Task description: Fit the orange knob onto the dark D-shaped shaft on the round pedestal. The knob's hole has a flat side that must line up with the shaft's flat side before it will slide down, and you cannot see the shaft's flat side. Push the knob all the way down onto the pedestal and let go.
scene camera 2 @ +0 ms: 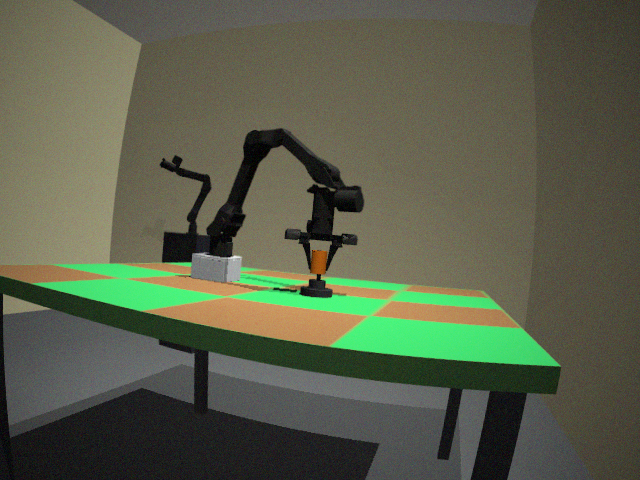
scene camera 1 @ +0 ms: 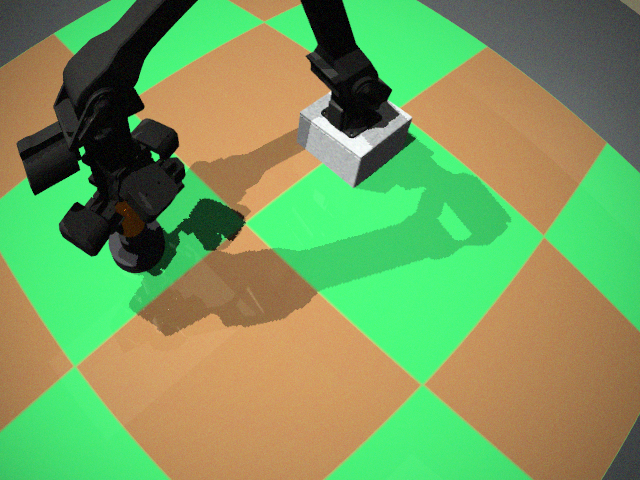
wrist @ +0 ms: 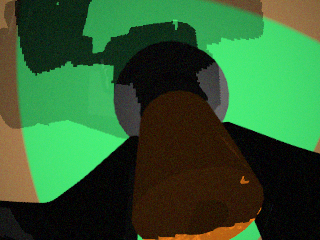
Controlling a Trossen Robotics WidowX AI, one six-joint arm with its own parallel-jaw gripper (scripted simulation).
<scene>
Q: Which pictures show my gripper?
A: Scene camera 2, scene camera 1 and the wrist view: all of them.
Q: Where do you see an orange knob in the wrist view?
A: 189,171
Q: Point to a pedestal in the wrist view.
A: At 169,66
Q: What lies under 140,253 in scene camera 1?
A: A pedestal.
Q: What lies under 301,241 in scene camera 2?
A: My gripper.
</scene>
